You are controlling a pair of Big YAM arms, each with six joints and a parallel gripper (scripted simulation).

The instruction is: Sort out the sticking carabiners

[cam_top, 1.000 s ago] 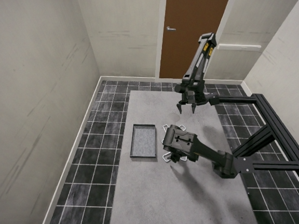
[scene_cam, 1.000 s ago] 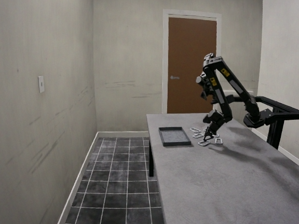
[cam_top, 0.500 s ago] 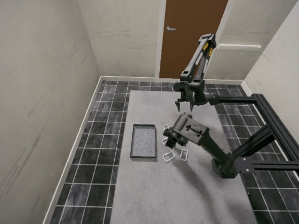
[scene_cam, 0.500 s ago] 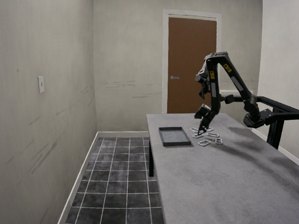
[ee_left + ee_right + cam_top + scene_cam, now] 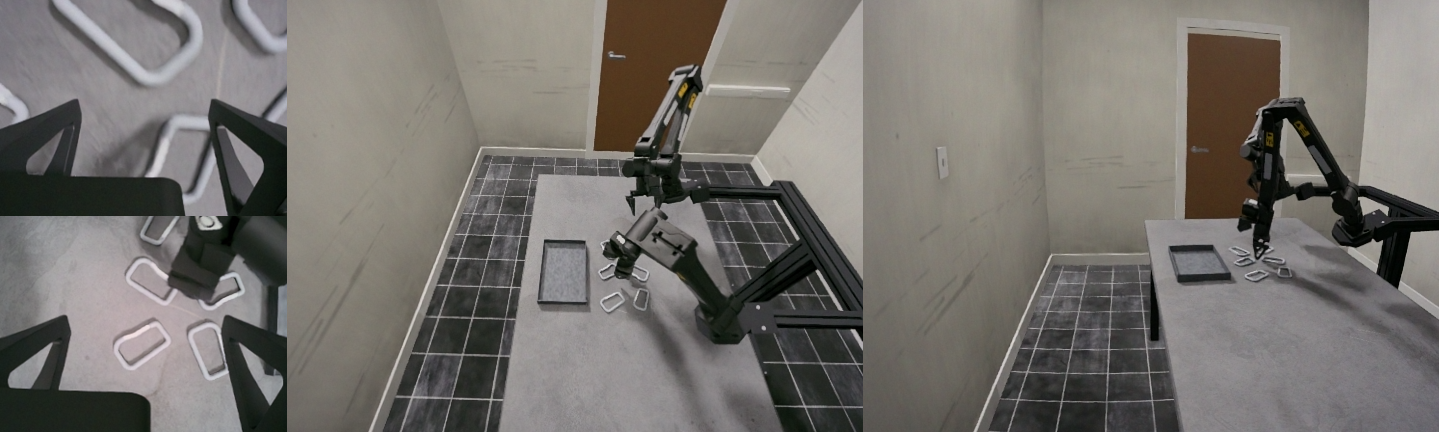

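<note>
The grey tray is 25 cm ahead of my left hand, 3 cm below it and 2 cm to the right of it.
</note>
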